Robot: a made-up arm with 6 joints.
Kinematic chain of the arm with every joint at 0, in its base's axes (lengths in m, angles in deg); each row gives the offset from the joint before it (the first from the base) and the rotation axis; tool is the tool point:
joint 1: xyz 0 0 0.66 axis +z
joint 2: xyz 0.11 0 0 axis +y
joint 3: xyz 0 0 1.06 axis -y
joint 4: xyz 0 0 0.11 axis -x
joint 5: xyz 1.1 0 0 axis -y
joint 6: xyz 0.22 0 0 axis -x
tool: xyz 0 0 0
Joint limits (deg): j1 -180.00..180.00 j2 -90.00..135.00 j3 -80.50..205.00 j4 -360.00..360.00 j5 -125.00..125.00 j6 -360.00..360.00
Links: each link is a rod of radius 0.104 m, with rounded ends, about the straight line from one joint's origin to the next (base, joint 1, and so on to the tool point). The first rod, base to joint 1, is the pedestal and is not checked.
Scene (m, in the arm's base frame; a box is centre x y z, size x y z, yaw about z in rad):
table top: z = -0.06
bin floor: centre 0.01 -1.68 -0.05 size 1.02 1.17 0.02 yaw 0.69
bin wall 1: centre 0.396 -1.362 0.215 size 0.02 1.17 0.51 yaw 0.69
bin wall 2: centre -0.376 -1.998 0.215 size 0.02 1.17 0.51 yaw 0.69
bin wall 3: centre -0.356 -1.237 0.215 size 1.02 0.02 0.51 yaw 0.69
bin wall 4: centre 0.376 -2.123 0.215 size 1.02 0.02 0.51 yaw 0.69
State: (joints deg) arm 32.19 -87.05 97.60 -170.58 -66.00 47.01
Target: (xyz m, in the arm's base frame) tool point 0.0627 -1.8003 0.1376
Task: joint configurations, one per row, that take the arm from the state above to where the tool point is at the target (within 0.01 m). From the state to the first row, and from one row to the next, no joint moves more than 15 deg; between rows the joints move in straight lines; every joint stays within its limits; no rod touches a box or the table.
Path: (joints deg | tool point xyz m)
1: 44.20 -80.71 104.85 -172.05 -70.48 47.01 | -1.5065 -1.4250 0.4035
2: 56.21 -74.37 112.09 -173.53 -74.95 47.01 | -1.1458 -1.6692 0.4963
3: 68.22 -68.03 119.34 -175.00 -79.43 47.01 | -0.7456 -1.8151 0.5875
4: 80.23 -61.69 126.59 -176.47 -83.91 47.01 | -0.3336 -1.8579 0.6760
5: 92.25 -55.35 133.83 -177.95 -88.39 47.01 | 0.0629 -1.8003 0.7607
6: 92.24 -65.67 131.55 -177.95 -85.16 47.01 | 0.0636 -1.8258 0.4512
7: 92.24 -75.99 129.27 -177.96 -81.93 47.01 | 0.0627 -1.8003 0.1377

